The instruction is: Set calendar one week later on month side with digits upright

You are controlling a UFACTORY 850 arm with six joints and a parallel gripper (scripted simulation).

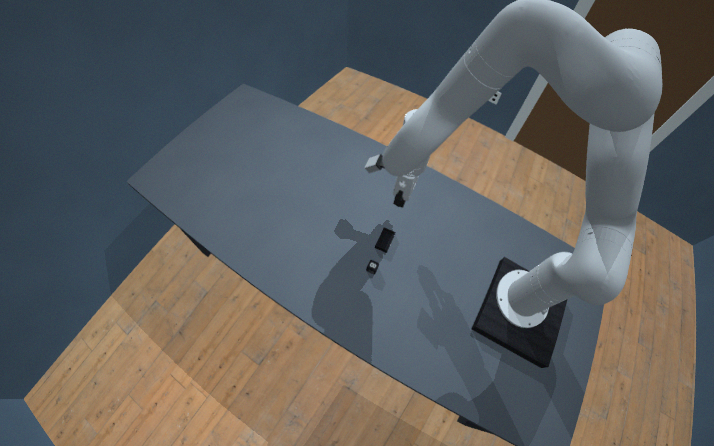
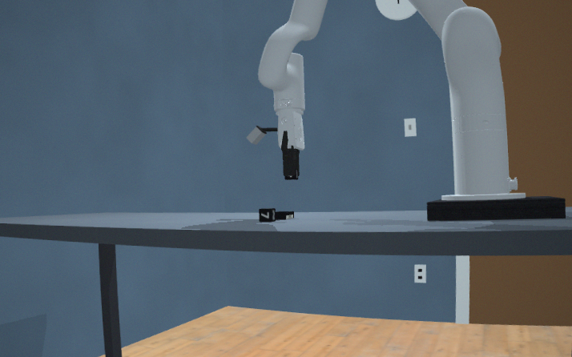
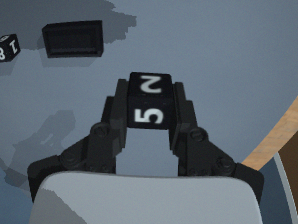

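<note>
Now: the black tray 120 mm below my hand, 90 mm to the left of it and 30 mm behind it. From my hand the other things lie so: calendar cube (190 mm to the left, 120 mm below, 70 mm behind).
</note>
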